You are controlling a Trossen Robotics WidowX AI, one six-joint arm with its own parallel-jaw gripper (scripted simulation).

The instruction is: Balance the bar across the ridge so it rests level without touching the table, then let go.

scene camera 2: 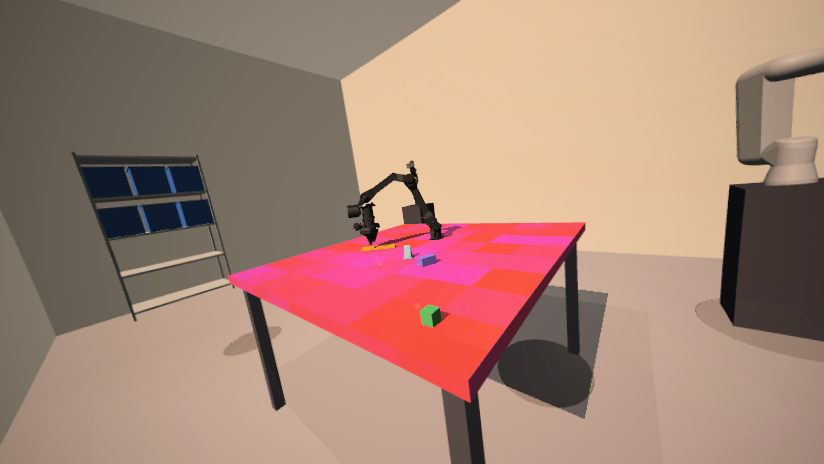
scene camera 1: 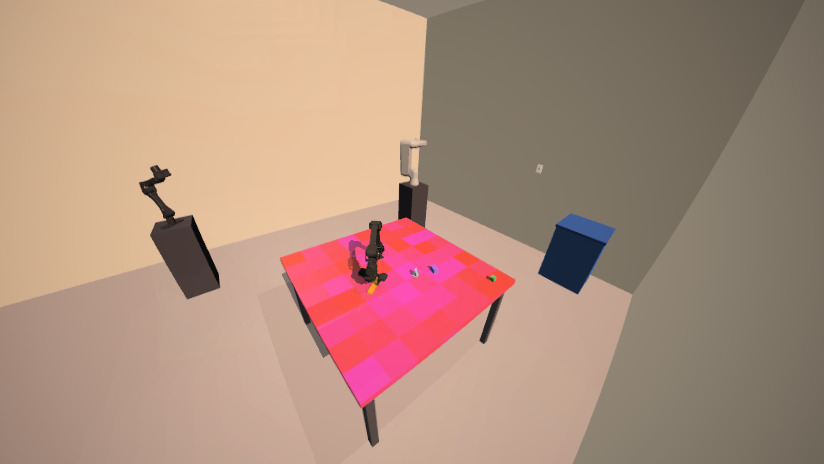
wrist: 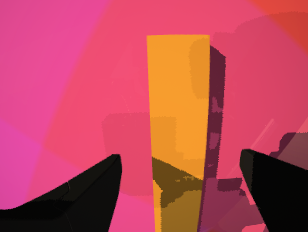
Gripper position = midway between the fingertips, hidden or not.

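Note:
From the wrist camera, there's the gripper (wrist: 182, 160), which is open and holding nothing, and there's an orange bar (wrist: 178, 65) too.

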